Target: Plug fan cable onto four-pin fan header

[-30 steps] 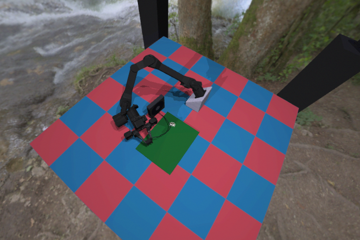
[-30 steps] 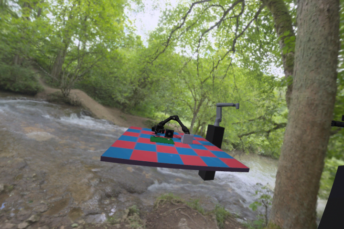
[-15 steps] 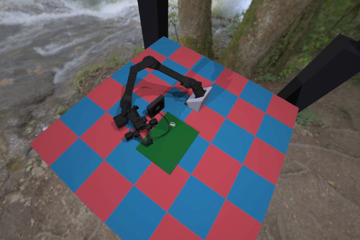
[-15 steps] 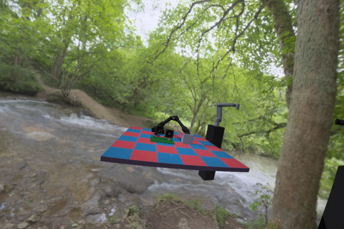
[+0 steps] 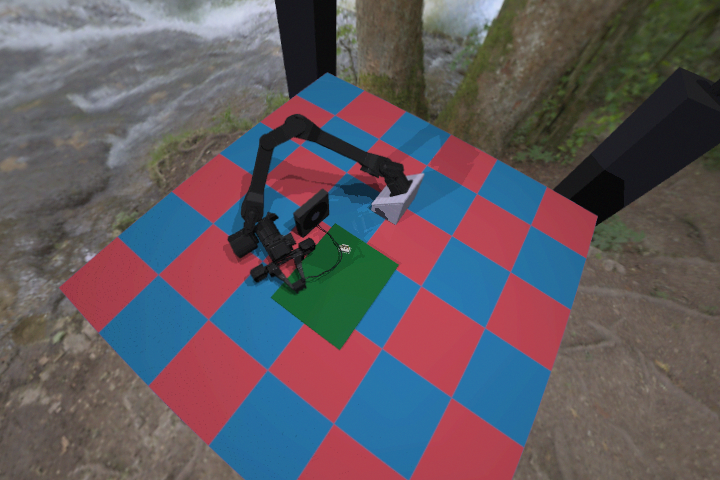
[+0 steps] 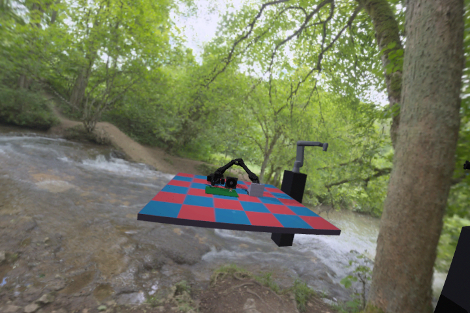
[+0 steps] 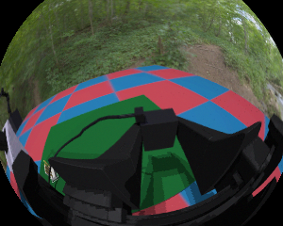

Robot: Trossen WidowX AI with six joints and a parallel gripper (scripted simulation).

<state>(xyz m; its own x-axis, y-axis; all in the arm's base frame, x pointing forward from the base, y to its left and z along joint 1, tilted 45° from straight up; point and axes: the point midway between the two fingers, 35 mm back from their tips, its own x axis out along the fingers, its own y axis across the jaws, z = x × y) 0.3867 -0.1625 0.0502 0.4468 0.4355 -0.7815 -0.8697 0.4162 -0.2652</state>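
The green board lies 8 cm behind my gripper tip, 7 cm to the left of it and 7 cm below it. The rest, counted from my gripper tip: black fan: 21 cm behind, 8 cm to the right; then black plug: 1 cm below; then four-pin header: 18 cm behind, 4 cm to the left, 6 cm below.
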